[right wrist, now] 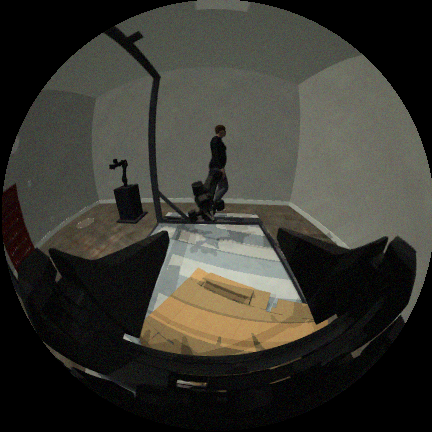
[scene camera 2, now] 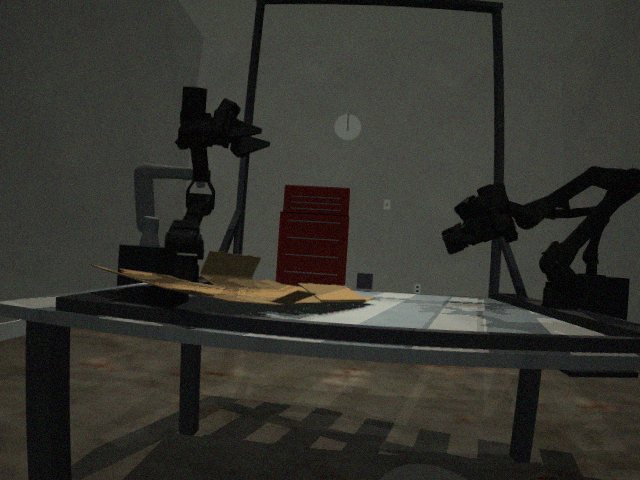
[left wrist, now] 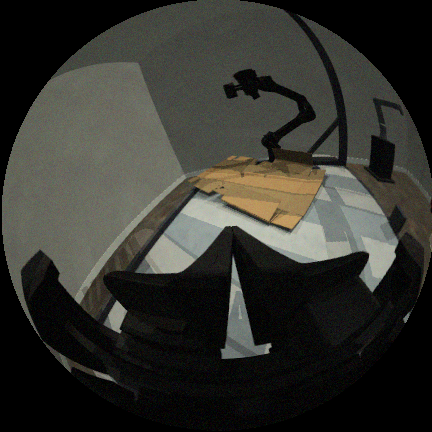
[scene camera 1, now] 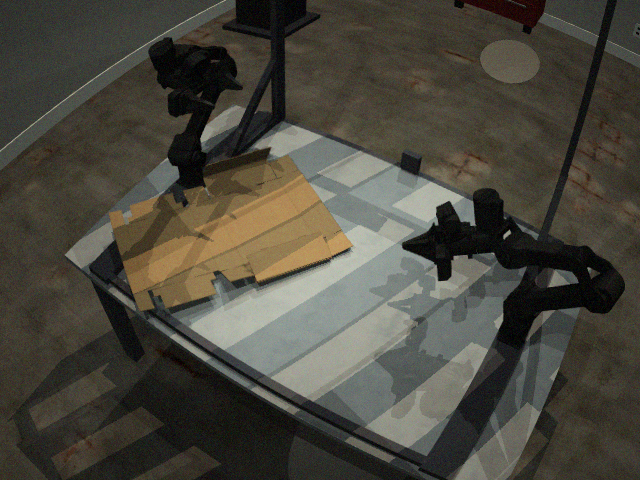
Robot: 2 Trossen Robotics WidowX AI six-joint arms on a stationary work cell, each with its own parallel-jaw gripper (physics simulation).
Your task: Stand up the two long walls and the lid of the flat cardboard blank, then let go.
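Frame: origin at the left arm's base, x ahead, y left, z up, level; metres.
Where they show: left gripper, fingertip midpoint: point(right wrist: 213, 220) point(scene camera 2: 443, 238) point(left wrist: 230, 231) point(scene camera 1: 402, 245); right gripper, fingertip midpoint: point(right wrist: 224, 234) point(scene camera 2: 265, 137) point(left wrist: 245, 82) point(scene camera 1: 228, 97); left arm's base, link origin: point(scene camera 2: 558, 307) point(scene camera 1: 512, 334); right arm's base, link origin: point(scene camera 1: 191, 179).
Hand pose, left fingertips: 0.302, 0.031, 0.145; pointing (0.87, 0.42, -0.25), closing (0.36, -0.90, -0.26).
Things, the pixels of their top centre, and the offset from my left fingertips, as dx, dy, dz. "*": a spot on its surface instead. Level surfaces: height alone.
- flap, surface spot: point(scene camera 1: 238, 160) point(scene camera 2: 233, 263) point(left wrist: 292, 154) * +0.507, -0.112, -0.092
- near-right panel, surface spot: point(scene camera 2: 333, 292) point(scene camera 1: 287, 257) * +0.238, +0.059, -0.130
- table, surface height: dz -0.164
- small dark block, top centre: point(scene camera 1: 412, 154) point(scene camera 2: 365, 273) +0.155, -0.400, -0.107
The cardboard blank point(scene camera 1: 227, 227) point(left wrist: 295, 187) point(right wrist: 215, 320) lies mostly flat at the left of the table in scene camera 1. A flap point(scene camera 1: 238, 160) point(scene camera 2: 230, 266) point(left wrist: 292, 156) at its far edge, beside the right arm's base, stands tilted up. The near-right panel point(scene camera 1: 289, 258) point(scene camera 2: 333, 292) lies low, with a narrow gap along it in the right wrist view. My left gripper point(scene camera 1: 404, 244) point(left wrist: 230, 231) is shut and empty, above the table to the right of the blank. My right gripper point(scene camera 1: 226, 94) point(scene camera 2: 264, 136) point(right wrist: 224, 234) is open and empty, high above the blank's far left part.
The table point(scene camera 1: 305, 320) has a dark frame rail point(scene camera 1: 289, 393) along its near edge. A frame post point(scene camera 1: 278, 67) stands behind the blank. A small dark block point(scene camera 1: 410, 162) is at the far table edge. A person point(right wrist: 218, 155) stands beyond the left arm. A red cabinet point(scene camera 2: 312, 242) stands behind.
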